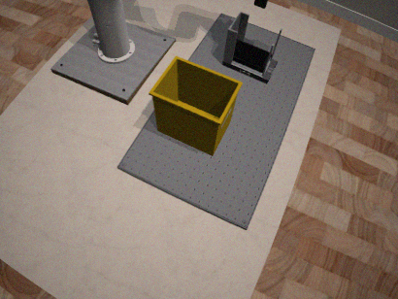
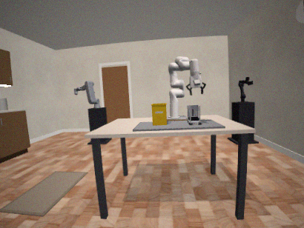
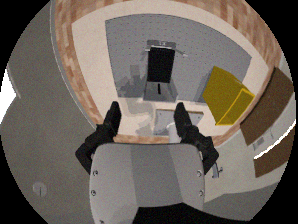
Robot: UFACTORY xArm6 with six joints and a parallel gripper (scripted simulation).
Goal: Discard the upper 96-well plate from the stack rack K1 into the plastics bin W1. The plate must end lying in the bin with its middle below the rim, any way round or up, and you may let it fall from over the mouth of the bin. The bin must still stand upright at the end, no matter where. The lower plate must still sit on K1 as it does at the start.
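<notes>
Right now my hand is 3 cm to the left of the black 96-well plate and 21 cm above it. From my hand the other things lie so: pale plate: 3 cm to the right, 23 cm below; then yellow plastics bin W1: 6 cm behind, 32 cm to the right, 17 cm below.
</notes>
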